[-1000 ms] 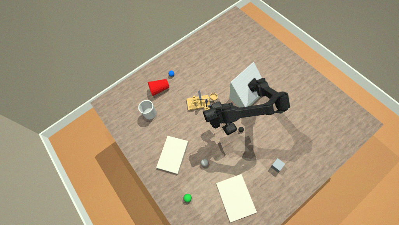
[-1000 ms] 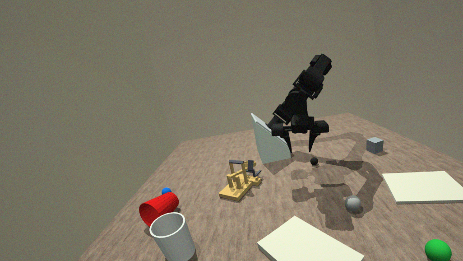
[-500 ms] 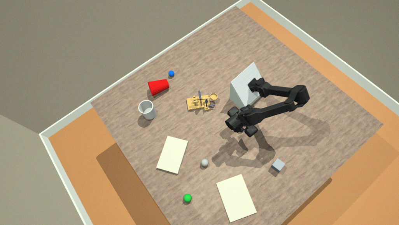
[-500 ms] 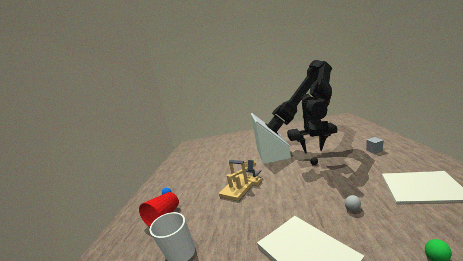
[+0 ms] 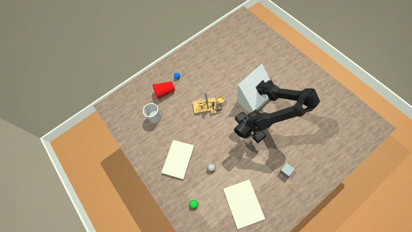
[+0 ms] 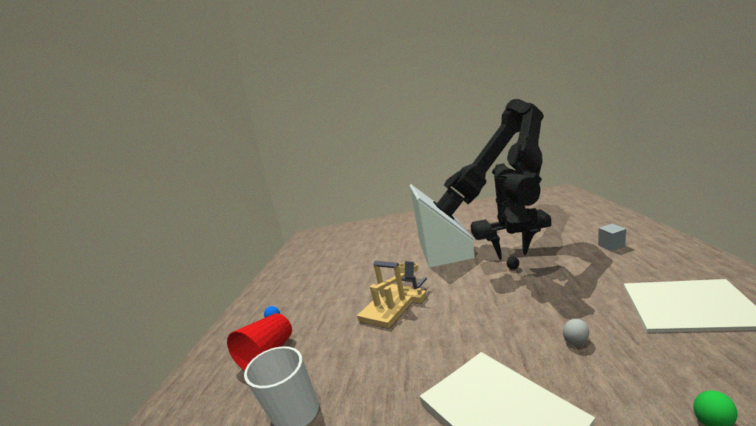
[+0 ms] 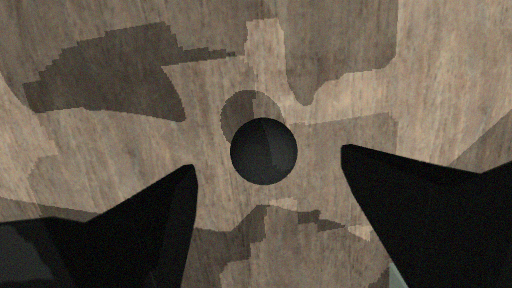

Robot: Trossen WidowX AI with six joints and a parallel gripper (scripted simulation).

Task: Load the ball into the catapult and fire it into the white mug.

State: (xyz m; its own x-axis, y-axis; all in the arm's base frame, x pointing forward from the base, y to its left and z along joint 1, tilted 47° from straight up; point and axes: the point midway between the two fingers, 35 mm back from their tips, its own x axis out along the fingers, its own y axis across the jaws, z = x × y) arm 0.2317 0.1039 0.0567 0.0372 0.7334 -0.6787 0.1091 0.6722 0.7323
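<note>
Now: gripper tip 2 cm above the black ball. The rest, counted from my gripper tip: grey cube 29 cm to the left, 2 cm ahead, 1 cm below; then wooden catapult 28 cm to the right, 2 cm ahead, 2 cm above; then grey ball 29 cm ahead, 1 cm to the right, 1 cm below.
</note>
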